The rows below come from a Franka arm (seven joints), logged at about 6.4 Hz.
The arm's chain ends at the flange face. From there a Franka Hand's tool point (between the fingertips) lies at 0.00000 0.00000 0.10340 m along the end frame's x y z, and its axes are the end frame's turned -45 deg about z.
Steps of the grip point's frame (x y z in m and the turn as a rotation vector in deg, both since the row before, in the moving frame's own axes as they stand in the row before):
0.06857 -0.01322 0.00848 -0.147 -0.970 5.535
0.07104 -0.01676 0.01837 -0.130 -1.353 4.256
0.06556 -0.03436 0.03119 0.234 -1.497 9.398
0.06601 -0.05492 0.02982 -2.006 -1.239 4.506
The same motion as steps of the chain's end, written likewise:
0.04026 -0.05921 0.00850 -0.790 -0.582 5.535
0.04001 -0.06392 0.01840 -1.049 -0.865 4.256
0.02439 -0.07208 0.03123 -0.893 -1.224 9.398
0.00703 -0.08968 0.02991 -2.295 0.542 4.506

